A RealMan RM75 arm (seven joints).
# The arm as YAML. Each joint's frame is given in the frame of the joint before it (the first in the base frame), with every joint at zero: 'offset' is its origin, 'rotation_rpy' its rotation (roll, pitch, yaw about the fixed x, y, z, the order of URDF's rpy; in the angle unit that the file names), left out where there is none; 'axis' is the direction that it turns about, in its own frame. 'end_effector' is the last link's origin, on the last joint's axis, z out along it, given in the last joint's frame.
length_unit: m
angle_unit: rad
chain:
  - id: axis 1
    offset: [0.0, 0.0, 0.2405]
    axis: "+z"
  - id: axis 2
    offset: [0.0, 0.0, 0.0]
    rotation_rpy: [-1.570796, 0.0, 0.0]
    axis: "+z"
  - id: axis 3
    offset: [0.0, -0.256, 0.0]
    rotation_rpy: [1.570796, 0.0, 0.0]
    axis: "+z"
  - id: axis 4
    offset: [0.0, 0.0, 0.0]
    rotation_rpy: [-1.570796, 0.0, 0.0]
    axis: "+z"
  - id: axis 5
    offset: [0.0, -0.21, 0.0]
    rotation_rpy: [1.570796, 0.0, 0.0]
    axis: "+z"
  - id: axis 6
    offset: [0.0, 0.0, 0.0]
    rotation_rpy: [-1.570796, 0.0, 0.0]
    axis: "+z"
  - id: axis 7
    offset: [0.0, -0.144, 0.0]
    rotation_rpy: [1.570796, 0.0, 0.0]
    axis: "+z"
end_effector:
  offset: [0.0, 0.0, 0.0]
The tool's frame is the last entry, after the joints.
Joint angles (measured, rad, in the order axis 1, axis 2, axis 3, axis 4, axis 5, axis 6, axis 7), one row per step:
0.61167 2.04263 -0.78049 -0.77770 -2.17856 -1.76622 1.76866
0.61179 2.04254 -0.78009 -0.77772 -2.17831 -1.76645 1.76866
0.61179 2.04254 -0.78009 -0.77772 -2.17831 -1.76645 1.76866
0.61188 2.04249 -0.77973 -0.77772 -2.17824 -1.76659 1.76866
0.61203 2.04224 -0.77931 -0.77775 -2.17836 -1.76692 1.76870
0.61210 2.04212 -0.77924 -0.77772 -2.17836 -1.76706 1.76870
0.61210 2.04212 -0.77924 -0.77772 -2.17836 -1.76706 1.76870
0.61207 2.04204 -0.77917 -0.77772 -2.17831 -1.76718 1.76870
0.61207 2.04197 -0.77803 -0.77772 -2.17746 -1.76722 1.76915
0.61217 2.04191 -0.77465 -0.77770 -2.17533 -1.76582 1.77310
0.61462 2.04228 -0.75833 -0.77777 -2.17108 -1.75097 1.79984
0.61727 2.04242 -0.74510 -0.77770 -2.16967 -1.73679 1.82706
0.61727 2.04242 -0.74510 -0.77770 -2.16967 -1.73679 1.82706
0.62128 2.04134 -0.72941 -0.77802 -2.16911 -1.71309 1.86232
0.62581 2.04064 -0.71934 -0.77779 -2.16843 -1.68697 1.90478
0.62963 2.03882 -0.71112 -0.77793 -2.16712 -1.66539 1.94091
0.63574 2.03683 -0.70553 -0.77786 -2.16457 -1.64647 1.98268
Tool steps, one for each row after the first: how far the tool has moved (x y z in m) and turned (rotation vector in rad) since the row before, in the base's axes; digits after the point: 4 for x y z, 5 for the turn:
-0.0001 0.0000 0.0001 0.00026 0.00043 0.00004
0.0000 0.0000 0.0000 0.00000 0.00000 0.00000
0.0000 0.0000 0.0001 0.00020 0.00026 -0.00003
0.0000 0.0000 0.0001 0.00012 0.00002 0.00002
0.0000 0.0000 0.0001 -0.00002 0.00000 0.00006
0.0000 0.0000 0.0000 0.00000 0.00000 0.00000
0.0000 0.0000 0.0000 0.00001 0.00006 -0.00002
-0.0001 0.0001 0.0002 0.00107 0.00132 -0.00083
-0.0001 0.0005 0.0005 0.00351 0.00326 -0.00536
-0.0001 0.0037 0.0019 0.01893 0.00854 -0.03423
0.0002 0.0033 0.0015 0.01459 0.00529 -0.03344
0.0000 0.0000 0.0000 0.00000 0.00000 0.00000
0.0007 0.0052 0.0024 0.02287 0.00284 -0.04376
0.0004 0.0052 0.0016 0.01835 0.00201 -0.04868
0.0004 0.0045 0.0020 0.01622 0.00242 -0.04079
-0.0007 0.0046 0.0018 0.01110 0.00523 -0.04162

